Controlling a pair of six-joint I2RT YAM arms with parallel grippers.
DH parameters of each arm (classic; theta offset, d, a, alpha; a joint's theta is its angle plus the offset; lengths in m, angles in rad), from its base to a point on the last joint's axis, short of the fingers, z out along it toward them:
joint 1: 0 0.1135 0.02 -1.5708
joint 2: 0 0 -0.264 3.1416
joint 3: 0.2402 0 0.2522 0
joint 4: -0.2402 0 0.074 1.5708
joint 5: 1.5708 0 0 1.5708
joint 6: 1.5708 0.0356 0 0
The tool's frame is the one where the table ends.
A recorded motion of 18 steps. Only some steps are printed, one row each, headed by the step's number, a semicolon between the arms.
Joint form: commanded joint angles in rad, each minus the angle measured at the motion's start. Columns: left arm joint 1, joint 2, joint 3, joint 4, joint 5, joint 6; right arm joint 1, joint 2, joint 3, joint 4, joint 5, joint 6.
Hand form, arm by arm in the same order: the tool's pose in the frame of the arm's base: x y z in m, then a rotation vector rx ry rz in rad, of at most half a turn. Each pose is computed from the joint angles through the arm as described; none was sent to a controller.
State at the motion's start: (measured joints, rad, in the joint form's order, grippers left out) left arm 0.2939 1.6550 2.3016 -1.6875 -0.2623 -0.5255; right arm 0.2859 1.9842 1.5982 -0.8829 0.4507 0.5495
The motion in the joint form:
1: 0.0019 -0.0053 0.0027 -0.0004 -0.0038 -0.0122; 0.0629 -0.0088 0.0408 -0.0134 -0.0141 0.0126
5: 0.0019 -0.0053 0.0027 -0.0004 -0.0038 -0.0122; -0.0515 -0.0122 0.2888 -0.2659 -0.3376 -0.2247
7: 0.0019 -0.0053 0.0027 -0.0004 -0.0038 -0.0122; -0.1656 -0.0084 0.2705 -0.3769 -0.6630 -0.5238
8: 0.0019 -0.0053 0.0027 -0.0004 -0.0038 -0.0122; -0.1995 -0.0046 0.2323 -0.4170 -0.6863 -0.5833
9: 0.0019 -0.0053 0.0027 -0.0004 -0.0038 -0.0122; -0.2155 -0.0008 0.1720 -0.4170 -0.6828 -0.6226
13: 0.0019 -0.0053 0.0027 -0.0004 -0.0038 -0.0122; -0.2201 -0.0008 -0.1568 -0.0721 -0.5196 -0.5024
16: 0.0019 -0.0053 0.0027 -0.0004 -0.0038 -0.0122; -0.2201 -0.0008 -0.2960 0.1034 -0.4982 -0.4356
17: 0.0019 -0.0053 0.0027 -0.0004 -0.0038 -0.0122; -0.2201 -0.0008 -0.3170 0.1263 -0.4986 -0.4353
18: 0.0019 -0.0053 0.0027 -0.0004 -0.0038 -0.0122; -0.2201 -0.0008 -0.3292 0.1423 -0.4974 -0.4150
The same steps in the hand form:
1: 0.2403 0.0830 0.4803 -1.1254 2.3085 0.2557; 0.3906 0.1260 0.2317 0.3793 2.6063 -0.3267
5: 0.2403 0.0830 0.4803 -1.1254 2.3085 0.2557; 0.3982 0.0910 0.2923 0.1528 2.7828 -0.0208
7: 0.2403 0.0830 0.4803 -1.1254 2.3085 0.2557; 0.3923 0.0550 0.2831 -0.1708 2.9309 0.3339
8: 0.2403 0.0830 0.4803 -1.1254 2.3085 0.2557; 0.3871 0.0419 0.2709 -0.2021 2.9985 0.3603
9: 0.2403 0.0830 0.4803 -1.1254 2.3085 0.2557; 0.3827 0.0352 0.2537 -0.2299 3.0546 0.3570
13: 0.2403 0.0830 0.4803 -1.1254 2.3085 0.2557; 0.3738 0.0271 0.1712 -0.0326 3.0696 0.1120
16: 0.2403 0.0830 0.4803 -1.1254 2.3085 0.2557; 0.3651 0.0257 0.1388 0.0690 3.0342 0.0868
17: 0.2403 0.0830 0.4803 -1.1254 2.3085 0.2557; 0.3630 0.0256 0.1341 0.0693 3.0323 0.0876
18: 0.2403 0.0830 0.4803 -1.1254 2.3085 0.2557; 0.3620 0.0255 0.1314 0.1000 3.0281 0.0879

